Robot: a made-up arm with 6 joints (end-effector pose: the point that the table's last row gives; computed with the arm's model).
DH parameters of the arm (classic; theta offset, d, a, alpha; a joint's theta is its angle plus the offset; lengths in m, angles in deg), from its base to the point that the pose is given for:
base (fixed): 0 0.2 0 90
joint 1: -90 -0.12 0.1 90
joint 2: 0 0.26 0.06 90
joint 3: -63.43 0 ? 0
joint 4: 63.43 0.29 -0.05 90
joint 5: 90 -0.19 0.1 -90
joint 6: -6.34 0 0.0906 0
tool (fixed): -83.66 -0.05 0 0
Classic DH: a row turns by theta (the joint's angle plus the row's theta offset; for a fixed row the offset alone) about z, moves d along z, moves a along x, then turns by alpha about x.
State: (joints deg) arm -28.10 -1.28 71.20 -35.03 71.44 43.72
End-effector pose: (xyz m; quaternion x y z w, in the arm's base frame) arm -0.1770 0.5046 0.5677 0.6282 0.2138 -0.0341 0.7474
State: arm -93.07 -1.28 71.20 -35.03 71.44 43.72
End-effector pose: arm 0.2583 0.5046 0.5160 0.5116 0.5817 -0.3661 0.5156
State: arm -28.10 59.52 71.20 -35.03 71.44 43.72
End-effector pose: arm -0.4174 0.6053 0.1175 0.1572 0.3189 0.0533 0.9331
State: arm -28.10 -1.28 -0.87 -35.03 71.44 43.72
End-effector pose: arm -0.6229 0.5122 0.4233 0.5258 -0.2742 0.3319 0.7336
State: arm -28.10 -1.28 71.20 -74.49 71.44 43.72
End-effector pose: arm -0.3879 0.5073 0.5432 0.6015 -0.0553 0.1742 0.7776
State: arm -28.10 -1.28 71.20 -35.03 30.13 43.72
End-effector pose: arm -0.2700 0.5782 0.5240 0.4056 0.3909 0.1758 0.8074
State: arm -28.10 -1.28 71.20 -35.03 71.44 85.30
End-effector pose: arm -0.2386 0.4877 0.5754 0.6631 -0.0231 0.2334 0.7108
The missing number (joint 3, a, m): -0.0894
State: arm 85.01 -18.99 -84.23 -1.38 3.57 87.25
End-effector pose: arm 0.3280 0.6396 -0.1663 -0.5567 -0.8267 0.0736 0.0341
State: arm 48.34 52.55 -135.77 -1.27 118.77 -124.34
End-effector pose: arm 0.2567 0.0668 -0.3185 0.0757 -0.2632 0.2115 0.9382
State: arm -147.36 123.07 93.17 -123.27 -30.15 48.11
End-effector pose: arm 0.1436 -0.2502 0.7052 0.0091 -0.1841 -0.9672 0.1749
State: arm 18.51 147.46 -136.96 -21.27 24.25 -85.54
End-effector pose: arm -0.1045 -0.3357 0.0304 -0.1786 -0.2803 0.6376 0.6950
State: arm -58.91 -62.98 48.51 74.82 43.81 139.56
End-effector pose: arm 0.2116 0.0855 0.4546 -0.9793 0.0697 0.1899 0.0063
